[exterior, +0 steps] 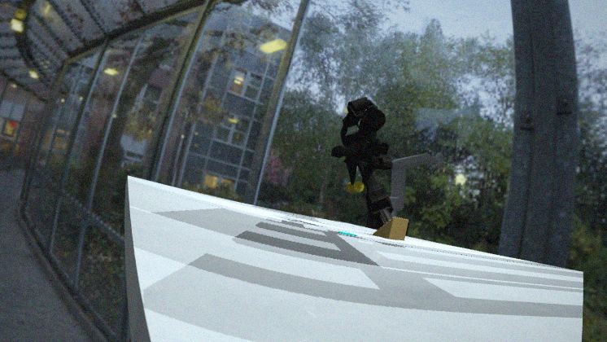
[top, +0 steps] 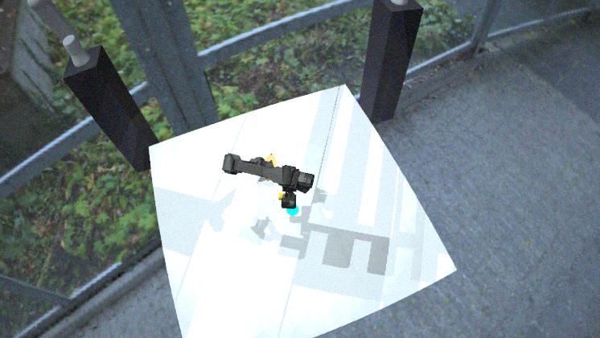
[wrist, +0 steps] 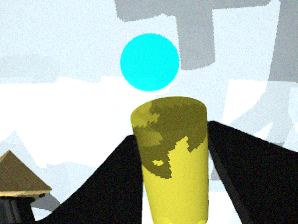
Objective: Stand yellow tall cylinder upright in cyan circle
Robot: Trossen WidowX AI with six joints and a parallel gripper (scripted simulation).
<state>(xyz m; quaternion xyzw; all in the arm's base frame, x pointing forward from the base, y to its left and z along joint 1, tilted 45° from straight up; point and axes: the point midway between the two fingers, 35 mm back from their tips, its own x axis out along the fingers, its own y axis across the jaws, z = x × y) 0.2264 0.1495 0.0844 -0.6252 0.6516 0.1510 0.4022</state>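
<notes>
My gripper tip is now 140 mm above the cyan circle. From my gripper tip the other things lie so: yellow tall cylinder 10 mm behind, 20 mm to the right.
</notes>
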